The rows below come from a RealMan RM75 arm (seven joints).
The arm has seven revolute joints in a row. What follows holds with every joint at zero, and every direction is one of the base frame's.
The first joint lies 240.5 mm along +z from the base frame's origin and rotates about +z.
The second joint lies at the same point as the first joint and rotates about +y.
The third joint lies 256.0 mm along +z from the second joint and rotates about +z.
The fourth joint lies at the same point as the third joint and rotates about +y.
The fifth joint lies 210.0 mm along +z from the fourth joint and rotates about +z.
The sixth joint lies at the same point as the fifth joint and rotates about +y.
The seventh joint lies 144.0 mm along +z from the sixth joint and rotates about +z.
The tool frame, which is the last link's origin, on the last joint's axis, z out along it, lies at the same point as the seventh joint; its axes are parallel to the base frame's.
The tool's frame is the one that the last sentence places.
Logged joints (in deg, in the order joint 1, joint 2, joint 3, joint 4, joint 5, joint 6, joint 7), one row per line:
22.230, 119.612, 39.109, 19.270, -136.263, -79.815, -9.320
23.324, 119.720, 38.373, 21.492, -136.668, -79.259, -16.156
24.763, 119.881, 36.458, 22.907, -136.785, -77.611, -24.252
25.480, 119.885, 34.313, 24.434, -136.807, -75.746, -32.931
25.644, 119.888, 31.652, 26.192, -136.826, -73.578, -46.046
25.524, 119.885, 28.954, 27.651, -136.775, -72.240, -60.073
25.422, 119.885, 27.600, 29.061, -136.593, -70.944, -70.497
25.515, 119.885, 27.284, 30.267, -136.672, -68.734, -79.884
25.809, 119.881, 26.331, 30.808, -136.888, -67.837, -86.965
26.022, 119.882, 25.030, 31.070, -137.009, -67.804, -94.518
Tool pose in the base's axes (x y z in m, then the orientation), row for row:
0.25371, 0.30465, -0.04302, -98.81, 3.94, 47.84
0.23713, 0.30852, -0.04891, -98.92, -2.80, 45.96
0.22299, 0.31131, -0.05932, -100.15, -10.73, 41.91
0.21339, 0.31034, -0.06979, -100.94, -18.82, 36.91
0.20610, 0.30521, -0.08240, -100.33, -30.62, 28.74
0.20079, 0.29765, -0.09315, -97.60, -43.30, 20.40
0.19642, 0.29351, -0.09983, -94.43, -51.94, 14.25
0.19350, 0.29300, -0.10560, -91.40, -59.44, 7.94
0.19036, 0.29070, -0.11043, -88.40, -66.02, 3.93
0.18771, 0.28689, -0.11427, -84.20, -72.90, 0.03
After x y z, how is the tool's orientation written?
As a rotation vector, in degrees.
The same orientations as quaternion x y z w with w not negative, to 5 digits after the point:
-0.73614, 0.02935, 0.35641, 0.57463
-0.73859, -0.02091, 0.34316, 0.57991
-0.74781, -0.08012, 0.31294, 0.58003
-0.75367, -0.14052, 0.27559, 0.57991
-0.74988, -0.22886, 0.21481, 0.58238
-0.72960, -0.32369, 0.15250, 0.58280
-0.70590, -0.38827, 0.10652, 0.58276
-0.68202, -0.44354, 0.05925, 0.57845
-0.65751, -0.49105, 0.02923, 0.57070
-0.62444, -0.54064, 0.00022, 0.56372

